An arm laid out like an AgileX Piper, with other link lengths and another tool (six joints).
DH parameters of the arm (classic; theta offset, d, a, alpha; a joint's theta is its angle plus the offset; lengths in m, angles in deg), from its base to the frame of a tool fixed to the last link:
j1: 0 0.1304 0 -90
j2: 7.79 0 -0.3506 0
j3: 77.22 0 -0.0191 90
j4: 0 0.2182 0 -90
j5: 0 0 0 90
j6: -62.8 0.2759 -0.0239 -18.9
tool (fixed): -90 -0.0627 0 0
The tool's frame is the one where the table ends.
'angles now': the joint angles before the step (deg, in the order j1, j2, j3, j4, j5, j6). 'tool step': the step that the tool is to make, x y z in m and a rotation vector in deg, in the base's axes. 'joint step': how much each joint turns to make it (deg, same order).
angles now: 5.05, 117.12, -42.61, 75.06, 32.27, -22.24
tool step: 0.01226, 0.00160, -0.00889, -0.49, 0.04, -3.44
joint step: 1.16, 1.90, -1.17, 4.44, -2.13, -0.33
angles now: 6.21, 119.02, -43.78, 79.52, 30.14, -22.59
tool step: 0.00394, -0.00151, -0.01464, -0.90, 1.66, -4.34
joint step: 1.11, 2.14, 0.01, 5.03, -2.44, -0.10
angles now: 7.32, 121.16, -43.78, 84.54, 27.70, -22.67
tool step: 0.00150, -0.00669, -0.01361, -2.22, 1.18, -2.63
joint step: 0.64, 1.68, 0.00, 2.54, -2.91, 0.00
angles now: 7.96, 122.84, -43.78, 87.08, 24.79, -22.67
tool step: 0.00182, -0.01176, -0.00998, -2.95, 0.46, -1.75
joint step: 0.02, 1.04, -0.01, 1.02, -3.23, -0.08
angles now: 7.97, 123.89, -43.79, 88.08, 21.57, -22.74
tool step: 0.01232, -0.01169, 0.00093, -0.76, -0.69, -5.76
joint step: -0.48, 0.03, -0.86, 4.24, -2.21, 0.68
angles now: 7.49, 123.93, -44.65, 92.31, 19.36, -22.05
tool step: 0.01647, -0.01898, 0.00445, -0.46, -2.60, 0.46
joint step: -3.42, 0.18, -1.69, -1.09, 0.44, -3.01
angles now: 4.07, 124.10, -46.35, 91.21, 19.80, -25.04
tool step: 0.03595, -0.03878, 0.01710, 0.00, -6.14, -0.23
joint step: -6.82, -0.07, -4.33, -1.67, 2.13, -4.88
